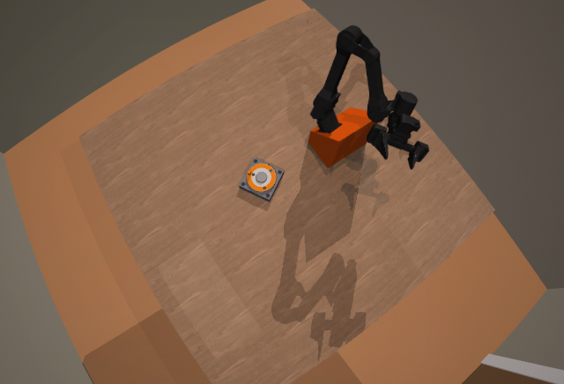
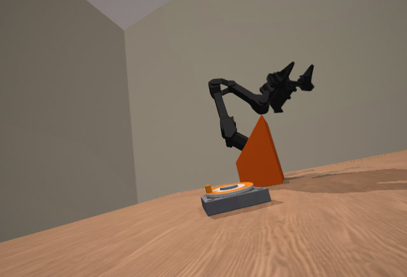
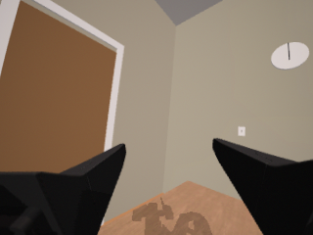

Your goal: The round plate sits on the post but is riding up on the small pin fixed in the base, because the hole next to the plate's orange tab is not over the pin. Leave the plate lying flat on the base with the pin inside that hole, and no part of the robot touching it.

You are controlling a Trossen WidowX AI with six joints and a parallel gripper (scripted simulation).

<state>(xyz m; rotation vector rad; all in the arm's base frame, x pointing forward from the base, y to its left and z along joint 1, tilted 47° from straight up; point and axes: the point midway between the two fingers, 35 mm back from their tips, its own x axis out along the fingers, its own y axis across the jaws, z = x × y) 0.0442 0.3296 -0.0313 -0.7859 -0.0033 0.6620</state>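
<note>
My gripper tip is 240 mm short of the grey square base, 320 mm to the left of it and 360 mm above it.
</note>
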